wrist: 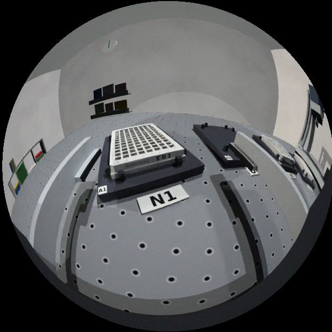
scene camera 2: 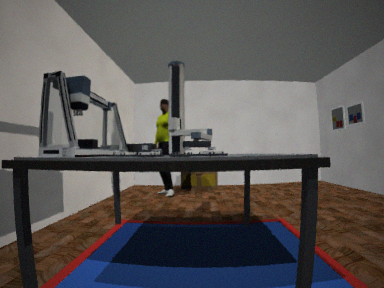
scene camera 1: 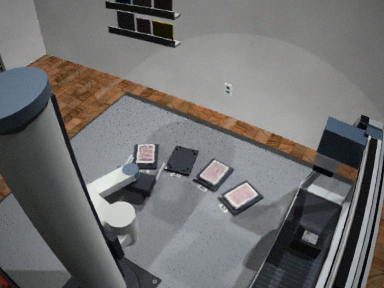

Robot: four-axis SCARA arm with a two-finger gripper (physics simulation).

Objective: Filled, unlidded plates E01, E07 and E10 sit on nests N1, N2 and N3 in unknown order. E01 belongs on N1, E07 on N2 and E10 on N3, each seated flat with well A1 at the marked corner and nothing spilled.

Scene:
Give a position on a nest N1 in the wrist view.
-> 140,181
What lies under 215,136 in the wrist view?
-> An out nest.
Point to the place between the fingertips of my gripper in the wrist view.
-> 167,137

